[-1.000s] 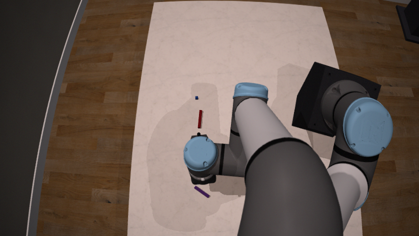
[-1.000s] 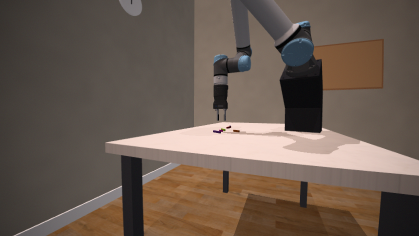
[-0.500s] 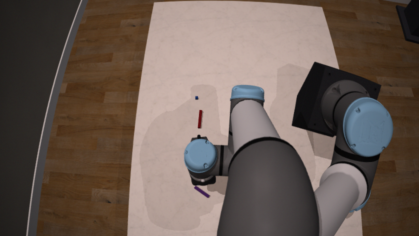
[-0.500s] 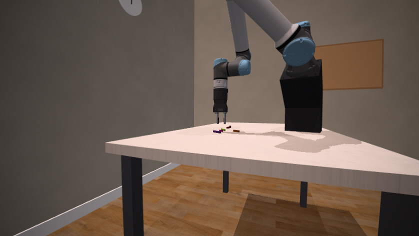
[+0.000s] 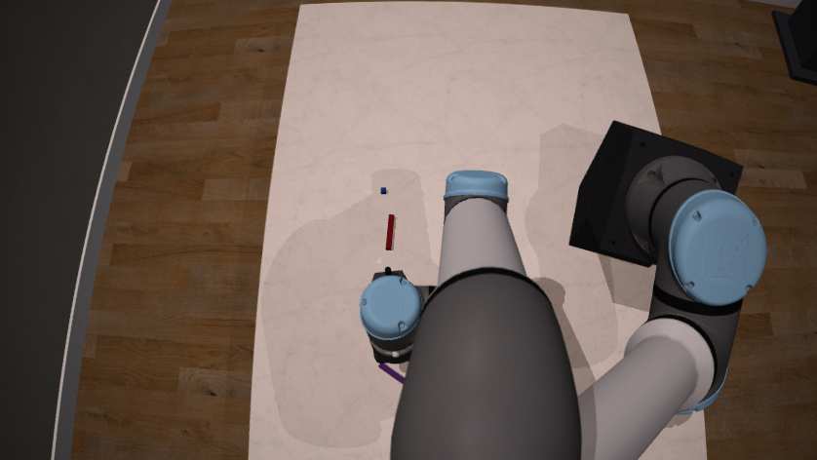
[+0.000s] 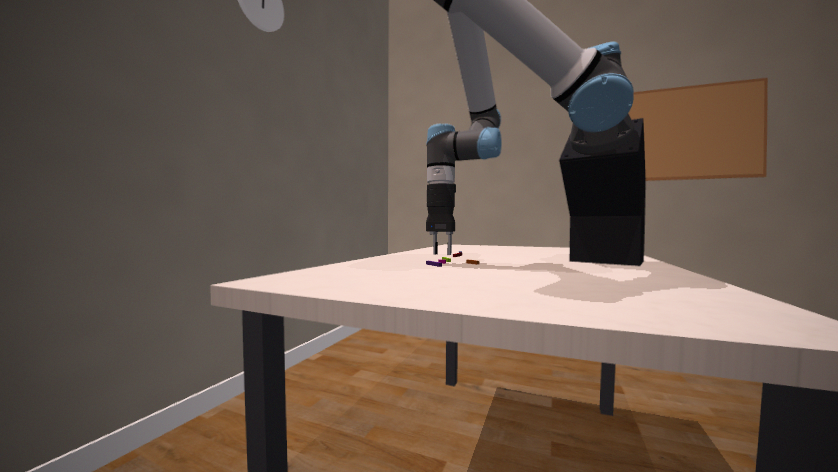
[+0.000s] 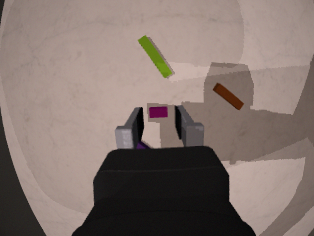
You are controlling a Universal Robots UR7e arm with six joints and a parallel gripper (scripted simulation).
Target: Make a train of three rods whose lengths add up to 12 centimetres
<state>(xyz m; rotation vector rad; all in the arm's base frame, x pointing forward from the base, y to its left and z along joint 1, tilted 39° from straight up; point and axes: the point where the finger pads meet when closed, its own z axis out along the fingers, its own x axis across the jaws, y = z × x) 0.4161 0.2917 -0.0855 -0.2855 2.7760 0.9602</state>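
The magenta rod is 40 mm below my hand. Round my hand: orange rod: 80 mm behind, 30 mm to the right, 40 mm below; then purple rod: 60 mm to the left, 40 mm below; then lime rod: 20 mm ahead, 60 mm to the right, 40 mm below.
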